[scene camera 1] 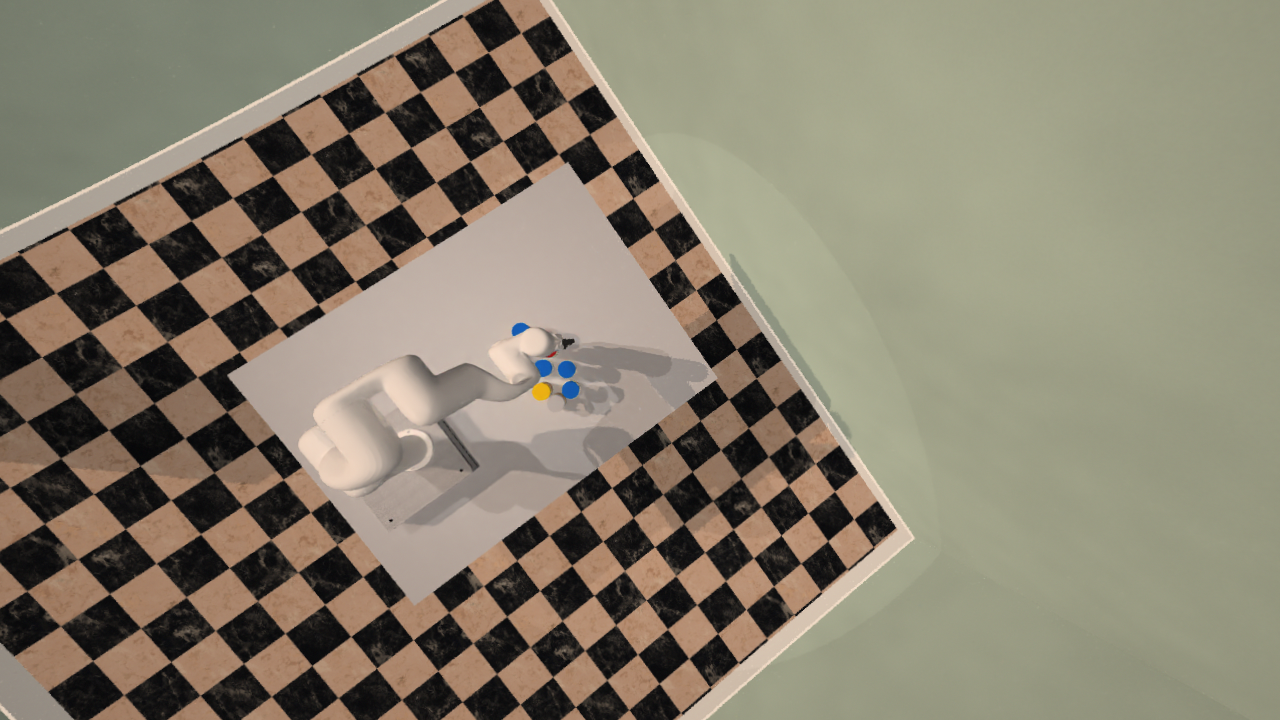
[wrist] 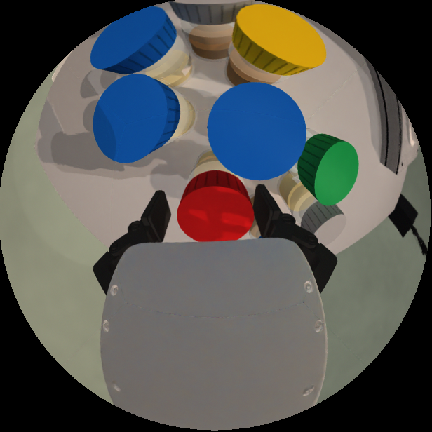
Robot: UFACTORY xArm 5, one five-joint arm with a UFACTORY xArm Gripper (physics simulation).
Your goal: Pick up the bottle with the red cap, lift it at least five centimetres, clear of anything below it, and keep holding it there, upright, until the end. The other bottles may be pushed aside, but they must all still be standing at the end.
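Where they show: arm's base, link origin: (scene camera 1: 412,449).
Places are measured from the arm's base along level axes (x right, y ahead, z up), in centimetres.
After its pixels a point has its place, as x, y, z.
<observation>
The bottle with the red cap (wrist: 215,212) stands among the other bottles. In the wrist view its cap shows between the two black fingertips, nearer the right finger, and its lower body is mostly hidden under the cap. In the scene view a sliver of the red cap (scene camera 1: 552,353) {1.1, 51.4, 3.8} shows beside the arm's wrist. My gripper (wrist: 210,199) is open, its fingers on either side of the red cap with nothing gripped. How far down the fingertips are along the bottle I cannot tell. In the scene view the arm's wrist largely hides the gripper.
Blue-capped bottles (wrist: 256,131) (wrist: 131,118) (wrist: 134,40) and a yellow-capped one (wrist: 280,39) (scene camera 1: 541,391) {8.7, 41.7, 3.7} stand near the red cap. A green-capped bottle (wrist: 329,170) and a grey-capped one (wrist: 324,223) are right of the right finger. Another grey cap (wrist: 212,12) is at the top.
</observation>
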